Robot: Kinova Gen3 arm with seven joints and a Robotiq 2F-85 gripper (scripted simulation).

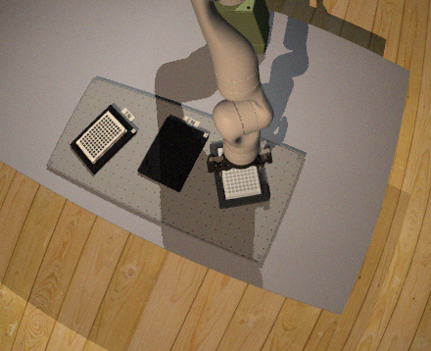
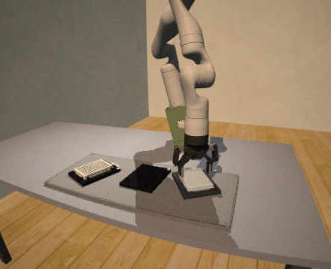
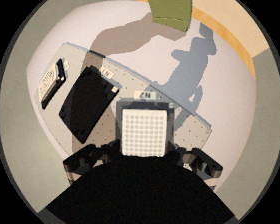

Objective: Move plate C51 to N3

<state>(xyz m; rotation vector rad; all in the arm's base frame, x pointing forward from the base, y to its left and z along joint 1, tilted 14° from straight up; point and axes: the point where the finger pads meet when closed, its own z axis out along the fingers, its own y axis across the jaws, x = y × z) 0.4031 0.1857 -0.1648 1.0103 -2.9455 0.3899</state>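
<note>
My hand is 2 cm above the plate. Also, from my hand: plate nest N2 (4 cm below); then landing nest N3 (17 cm to the right, 4 cm below, 3 cm ahead); then A1 corner mark (12 cm to the right, 5 cm behind, 3 cm below).
</note>
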